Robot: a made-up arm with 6 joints.
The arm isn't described. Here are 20 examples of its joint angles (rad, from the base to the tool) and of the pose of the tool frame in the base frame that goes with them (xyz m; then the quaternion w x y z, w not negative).
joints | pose
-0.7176 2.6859 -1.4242 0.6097 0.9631 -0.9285 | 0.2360 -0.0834 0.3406 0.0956 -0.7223 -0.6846 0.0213
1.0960 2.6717 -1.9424 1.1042 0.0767 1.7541 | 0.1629 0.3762 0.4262 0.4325 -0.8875 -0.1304 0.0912
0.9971 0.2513 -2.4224 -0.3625 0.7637 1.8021 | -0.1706 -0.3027 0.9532 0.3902 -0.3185 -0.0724 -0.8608
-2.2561 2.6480 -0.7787 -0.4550 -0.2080 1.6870 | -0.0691 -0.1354 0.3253 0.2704 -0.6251 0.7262 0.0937
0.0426 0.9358 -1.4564 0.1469 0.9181 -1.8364 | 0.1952 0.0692 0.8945 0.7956 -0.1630 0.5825 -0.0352
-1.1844 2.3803 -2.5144 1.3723 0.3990 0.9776 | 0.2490 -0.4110 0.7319 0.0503 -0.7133 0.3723 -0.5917
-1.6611 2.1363 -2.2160 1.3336 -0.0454 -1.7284 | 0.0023 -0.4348 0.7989 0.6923 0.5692 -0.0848 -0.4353
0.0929 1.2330 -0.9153 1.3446 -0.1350 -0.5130 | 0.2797 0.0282 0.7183 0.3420 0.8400 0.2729 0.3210
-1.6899 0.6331 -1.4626 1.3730 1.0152 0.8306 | 0.1247 -0.0963 0.9565 0.2589 0.7757 -0.1566 0.5539
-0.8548 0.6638 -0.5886 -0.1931 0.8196 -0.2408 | 0.1431 -0.1262 0.7211 0.4668 0.7411 0.3963 -0.2754
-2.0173 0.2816 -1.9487 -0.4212 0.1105 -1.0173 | 0.1769 0.2326 1.0192 0.4827 -0.2301 -0.2331 -0.8122
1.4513 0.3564 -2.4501 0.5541 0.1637 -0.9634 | -0.0728 -0.3718 0.9759 0.2675 0.2869 -0.2710 0.8790
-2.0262 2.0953 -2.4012 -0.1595 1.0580 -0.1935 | -0.1606 -0.3771 0.8052 0.2911 0.8107 -0.1480 -0.4860
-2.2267 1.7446 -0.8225 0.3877 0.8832 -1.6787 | -0.0596 -0.2128 0.5131 0.1783 0.8834 0.4009 -0.1648
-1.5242 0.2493 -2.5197 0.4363 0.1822 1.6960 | 0.0047 0.4090 0.9404 0.5884 0.1099 0.1577 0.7854
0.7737 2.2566 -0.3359 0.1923 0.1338 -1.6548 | 0.0154 0.0740 0.3981 0.0927 -0.4100 0.9073 0.0065
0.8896 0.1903 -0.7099 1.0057 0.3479 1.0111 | 0.0401 0.1080 0.8398 0.4362 -0.6074 -0.4569 -0.4817
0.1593 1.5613 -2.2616 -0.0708 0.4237 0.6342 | 0.2597 0.0517 1.0248 0.4618 0.6565 0.2556 0.5389
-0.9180 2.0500 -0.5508 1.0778 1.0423 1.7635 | 0.1415 0.0167 0.4577 0.6357 -0.4009 0.5910 0.2931
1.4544 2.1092 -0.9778 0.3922 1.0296 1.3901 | -0.0128 0.1832 0.4455 0.1544 0.5884 0.6161 -0.5003
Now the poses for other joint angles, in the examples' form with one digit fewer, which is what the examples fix.
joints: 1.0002 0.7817 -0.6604 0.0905 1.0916 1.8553
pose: 0.077 0.139 0.669 0.083 -0.884 -0.446 0.113
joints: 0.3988 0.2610 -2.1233 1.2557 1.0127 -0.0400
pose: -0.276 0.010 1.001 0.264 0.044 0.391 0.881
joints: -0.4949 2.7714 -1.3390 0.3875 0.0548 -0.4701
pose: 0.256 -0.107 0.317 0.200 0.765 0.574 -0.212
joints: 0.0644 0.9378 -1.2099 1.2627 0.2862 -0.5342
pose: 0.228 0.062 0.887 0.369 0.659 0.349 0.555
